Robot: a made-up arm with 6 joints.
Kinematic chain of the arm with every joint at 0, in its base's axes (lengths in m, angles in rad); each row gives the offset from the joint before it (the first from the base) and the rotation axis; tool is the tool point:
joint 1: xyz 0 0 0.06 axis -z
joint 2: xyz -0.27 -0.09 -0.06 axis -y
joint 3: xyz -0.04 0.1 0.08 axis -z
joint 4: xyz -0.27 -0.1 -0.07 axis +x
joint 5: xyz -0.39 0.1 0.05 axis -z
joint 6: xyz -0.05 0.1 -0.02 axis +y
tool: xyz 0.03 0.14 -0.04
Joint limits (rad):
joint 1: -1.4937..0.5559
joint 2: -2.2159..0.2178
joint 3: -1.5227..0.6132
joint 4: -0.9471..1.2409
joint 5: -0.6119..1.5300
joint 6: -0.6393..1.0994
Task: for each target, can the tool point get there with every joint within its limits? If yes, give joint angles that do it. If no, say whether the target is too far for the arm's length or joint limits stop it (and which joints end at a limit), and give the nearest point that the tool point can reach.
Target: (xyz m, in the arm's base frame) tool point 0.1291 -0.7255 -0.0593
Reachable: yes | joints -1.2404 -0.1730 -1.0965 -0.4895 1.0122 0.2345
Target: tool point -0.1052 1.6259 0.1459
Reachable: no: too far | nearest point -0.3986 0.9998 0.1284 | short by 0.692 m
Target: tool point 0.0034 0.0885 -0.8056
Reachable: no: joint limits stop it (at a limit: joint 1, joint 2, joint 3, joint 4, joint 6) | nearest point -0.3513 0.6072 -0.3077 | short by 0.802 m
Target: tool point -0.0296 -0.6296 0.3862
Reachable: yes | joints -0.5330 -1.5942 -1.3615 -0.2243 0.4844 0.7454
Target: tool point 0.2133 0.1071 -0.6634
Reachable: no: joint limits stop it (at a limit: joint 1, joint 2, joint 3, joint 4, joint 6) | nearest point 0.4818 -0.0654 -0.1349 | short by 0.617 m
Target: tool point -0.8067 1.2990 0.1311
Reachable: no: too far | nearest point -0.6457 0.9677 0.0940 | short by 0.370 m
